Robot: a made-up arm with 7 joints.
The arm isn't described. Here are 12 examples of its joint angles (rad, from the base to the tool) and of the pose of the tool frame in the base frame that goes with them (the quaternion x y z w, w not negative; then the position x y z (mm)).
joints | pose
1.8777 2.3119 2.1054 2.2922 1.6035 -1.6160 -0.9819 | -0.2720 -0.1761 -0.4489 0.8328 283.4 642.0 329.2
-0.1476 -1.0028 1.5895 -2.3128 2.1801 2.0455 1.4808 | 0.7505 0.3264 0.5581 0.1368 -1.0 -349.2 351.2
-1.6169 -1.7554 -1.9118 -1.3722 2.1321 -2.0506 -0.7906 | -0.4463 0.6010 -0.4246 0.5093 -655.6 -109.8 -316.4
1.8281 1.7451 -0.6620 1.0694 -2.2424 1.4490 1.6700 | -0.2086 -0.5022 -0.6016 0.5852 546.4 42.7 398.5
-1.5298 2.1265 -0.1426 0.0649 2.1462 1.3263 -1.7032 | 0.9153 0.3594 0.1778 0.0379 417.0 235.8 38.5
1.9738 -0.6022 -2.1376 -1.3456 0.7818 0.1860 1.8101 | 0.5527 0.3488 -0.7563 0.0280 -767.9 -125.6 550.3
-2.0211 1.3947 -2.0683 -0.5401 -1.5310 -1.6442 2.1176 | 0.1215 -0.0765 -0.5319 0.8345 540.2 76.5 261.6
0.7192 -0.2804 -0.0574 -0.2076 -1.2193 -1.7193 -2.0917 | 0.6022 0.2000 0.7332 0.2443 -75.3 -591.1 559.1
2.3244 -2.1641 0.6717 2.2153 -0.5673 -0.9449 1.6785 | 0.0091 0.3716 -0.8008 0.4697 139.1 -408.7 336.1
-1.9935 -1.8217 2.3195 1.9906 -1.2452 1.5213 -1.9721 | -0.5409 0.4344 0.7170 0.0682 -785.6 -380.7 -46.0
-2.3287 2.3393 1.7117 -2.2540 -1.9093 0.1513 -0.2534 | -0.2947 -0.1031 0.1341 0.9405 -168.0 518.1 -67.5
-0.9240 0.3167 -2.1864 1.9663 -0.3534 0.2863 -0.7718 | -0.1312 0.4726 -0.2430 0.8369 406.6 -445.3 -570.1
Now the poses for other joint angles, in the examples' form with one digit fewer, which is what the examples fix.
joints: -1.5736 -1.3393 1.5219 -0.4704 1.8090 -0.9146 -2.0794
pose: 0.946 -0.068 0.013 0.317 -192 -583 -97
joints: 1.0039 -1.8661 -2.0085 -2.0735 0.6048 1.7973 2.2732
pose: -0.206 -0.404 0.255 0.854 -1211 424 -33
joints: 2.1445 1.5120 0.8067 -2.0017 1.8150 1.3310 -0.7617
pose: 0.703 0.317 -0.612 0.174 -112 -396 11
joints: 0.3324 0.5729 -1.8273 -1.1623 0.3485 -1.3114 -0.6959
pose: -0.894 -0.001 0.205 0.398 7 -666 -206
